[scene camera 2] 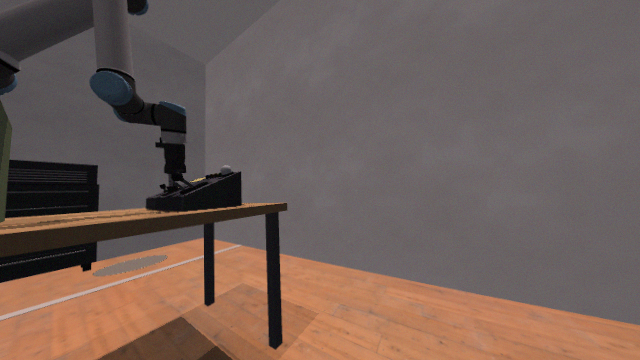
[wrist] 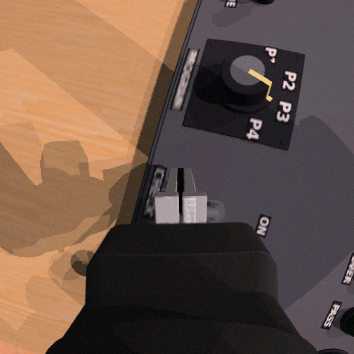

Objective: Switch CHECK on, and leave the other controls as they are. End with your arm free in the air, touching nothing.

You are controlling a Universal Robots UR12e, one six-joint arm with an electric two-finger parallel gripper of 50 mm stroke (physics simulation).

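Frame: origin at the arm's base, x ahead, y left, z up, level; metres.
Seen in the pictures: gripper, between the fingertips: (scene camera 2: 172, 185) (wrist: 180, 181).
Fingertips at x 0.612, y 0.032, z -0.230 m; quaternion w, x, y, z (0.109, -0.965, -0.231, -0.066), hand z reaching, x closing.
Note:
Pixels of each thing's top centre, then the offset from my fingertips to it. "pt": a spot on its surface instead.
- grey rounded switch lever, centre of its top: (wrist: 207, 216) dy -0.015, dx +0.026, dz +0.017 m
- blurred label, centre of its top: (wrist: 153, 192) dy -0.020, dx -0.011, dz -0.044 m
- PROGRAM rotary knob, centre of its top: (wrist: 250, 66) dy +0.104, dx +0.010, dz +0.015 m
- PASS label, centre of its top: (wrist: 332, 316) dy -0.056, dx +0.177, dz +0.041 m
- dark button, a spot on its surface: (wrist: 349, 321) pt dy -0.052, dx +0.185, dz +0.055 m
My gripper (scene camera 2: 173, 186) (wrist: 180, 181) is shut with nothing between its fingers, low over the front part of the dark sloped control console (scene camera 2: 220, 192) (wrist: 300, 185). In the wrist view a grey rounded switch lever (wrist: 216, 211) shows right beside the right finger, partly hidden by it; whether they touch I cannot tell. An ON label (wrist: 263, 226) lies to the right of the lever. A blurred label (wrist: 154, 192) left of the fingers is partly covered and unreadable, so I cannot confirm that it says CHECK. The switch's base is hidden.
The PROGRAM rotary knob (wrist: 247, 72), with a yellow pointer and marks P1 to P4, stands near the fingers. A PASS label (wrist: 331, 315) and a dark button (wrist: 349, 321) are at the lower right. The console stands on a wooden table (scene camera 2: 100, 227). A black cabinet (scene camera 2: 50, 197) stands behind.

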